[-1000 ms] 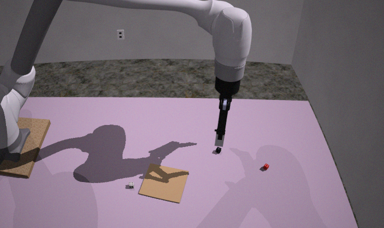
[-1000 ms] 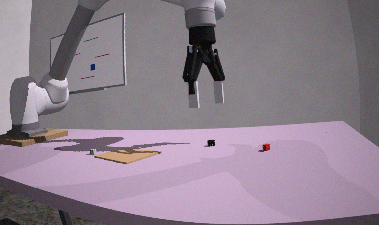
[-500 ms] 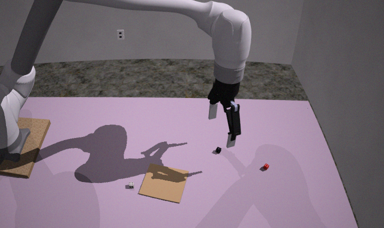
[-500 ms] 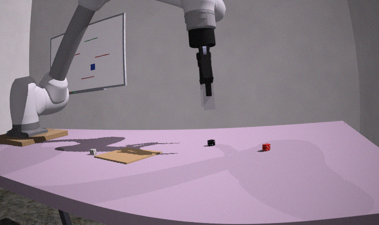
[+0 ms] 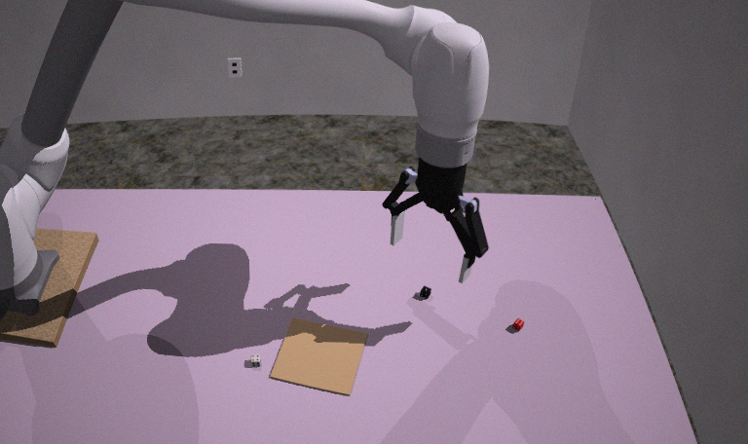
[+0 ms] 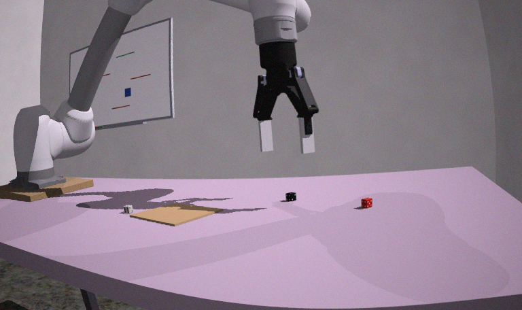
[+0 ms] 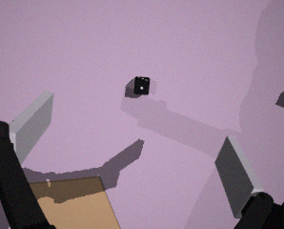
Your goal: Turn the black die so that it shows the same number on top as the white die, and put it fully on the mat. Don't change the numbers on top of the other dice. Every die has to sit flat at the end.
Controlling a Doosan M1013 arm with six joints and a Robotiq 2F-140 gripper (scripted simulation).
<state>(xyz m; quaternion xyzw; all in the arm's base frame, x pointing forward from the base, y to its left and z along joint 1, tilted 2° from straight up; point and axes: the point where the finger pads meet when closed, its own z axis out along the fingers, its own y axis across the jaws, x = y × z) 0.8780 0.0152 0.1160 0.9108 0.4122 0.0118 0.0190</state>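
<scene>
My hand is 100 mm above the black die. Also, from my hand: tan mat 200 mm behind, 140 mm to the right, 110 mm below; then red die 170 mm ahead, 90 mm to the right, 100 mm below; then white die 310 mm behind, 160 mm to the right, 100 mm below.
</scene>
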